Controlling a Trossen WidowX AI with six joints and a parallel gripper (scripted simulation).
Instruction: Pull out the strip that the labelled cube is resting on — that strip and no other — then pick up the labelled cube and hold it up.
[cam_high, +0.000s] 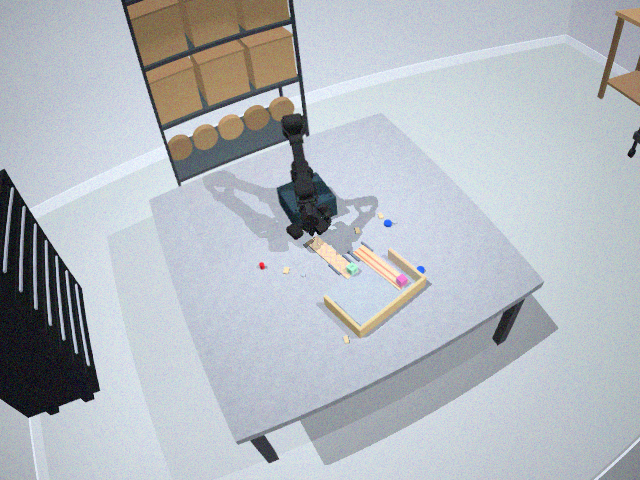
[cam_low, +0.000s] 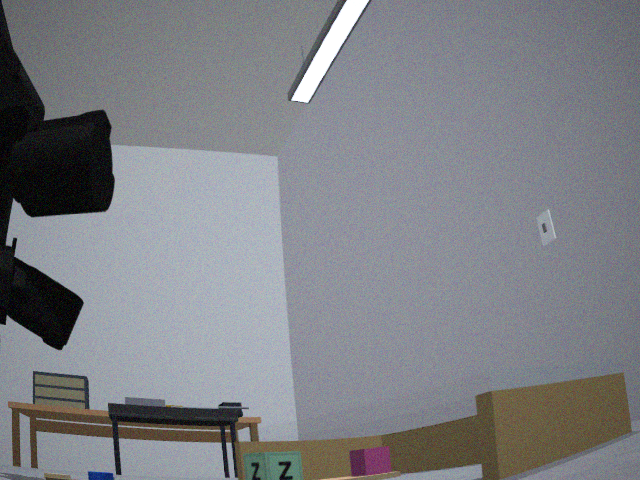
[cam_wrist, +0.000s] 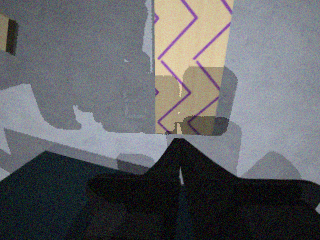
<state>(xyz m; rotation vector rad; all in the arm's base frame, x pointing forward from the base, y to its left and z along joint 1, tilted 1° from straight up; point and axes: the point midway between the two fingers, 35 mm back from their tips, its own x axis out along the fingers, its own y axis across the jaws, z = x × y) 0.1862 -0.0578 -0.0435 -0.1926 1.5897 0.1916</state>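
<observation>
Right now the zigzag strip is 120 mm ahead of my gripper tip, 20 mm to the left of it and 20 mm below it. The rest, counted from my gripper tip: red piece (230 mm to the right, 40 mm ahead, 10 mm below); tan block (150 mm to the right, 100 mm ahead, 20 mm below).
</observation>
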